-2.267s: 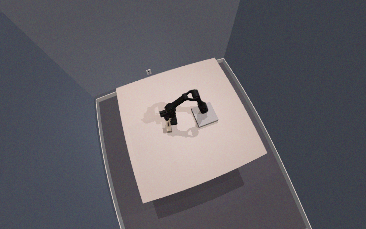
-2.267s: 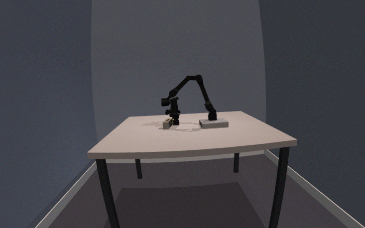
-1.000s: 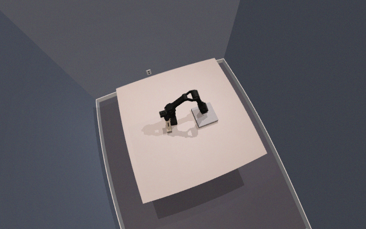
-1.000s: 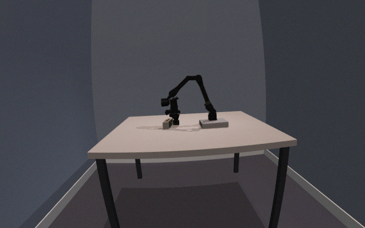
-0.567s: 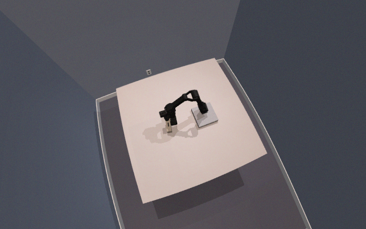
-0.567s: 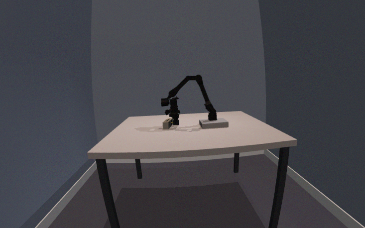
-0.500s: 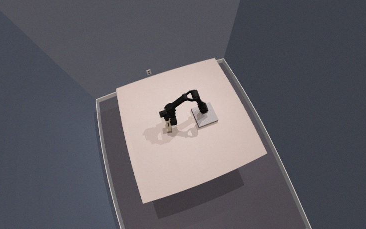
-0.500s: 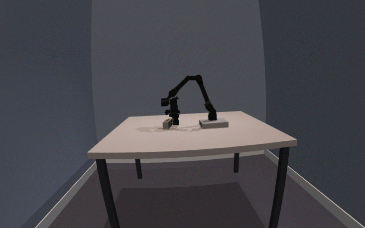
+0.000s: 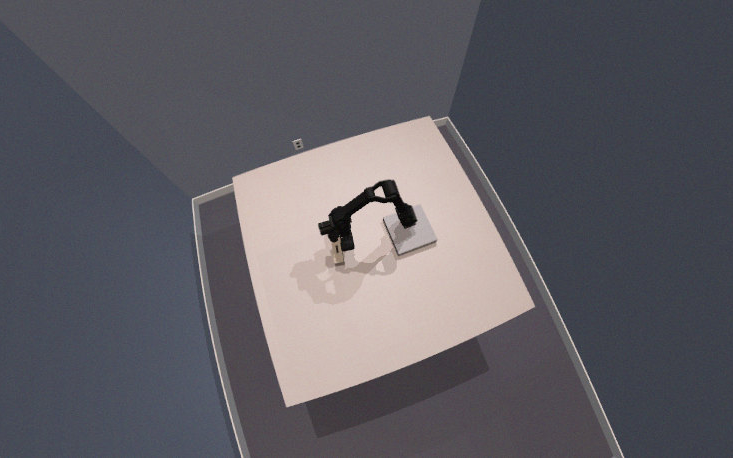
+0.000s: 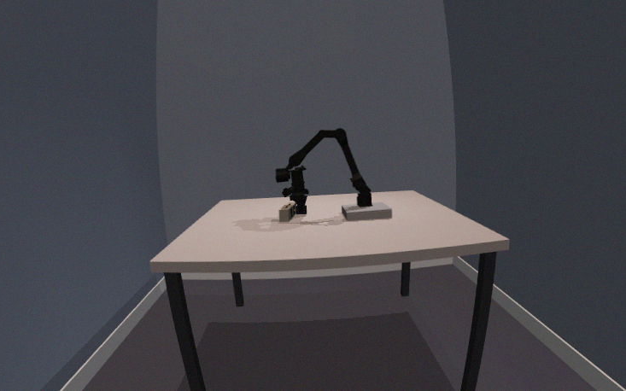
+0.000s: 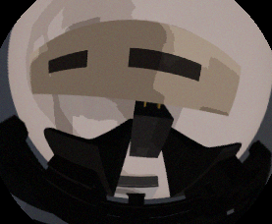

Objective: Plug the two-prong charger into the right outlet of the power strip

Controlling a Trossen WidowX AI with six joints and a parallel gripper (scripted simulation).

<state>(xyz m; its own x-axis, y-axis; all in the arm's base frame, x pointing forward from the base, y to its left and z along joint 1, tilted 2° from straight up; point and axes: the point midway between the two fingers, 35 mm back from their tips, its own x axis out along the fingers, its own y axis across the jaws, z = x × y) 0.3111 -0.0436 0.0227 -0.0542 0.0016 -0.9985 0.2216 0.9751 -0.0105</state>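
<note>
Now: gripper tip 20 mm short of the black two-prong charger and 10 mm below it.
</note>
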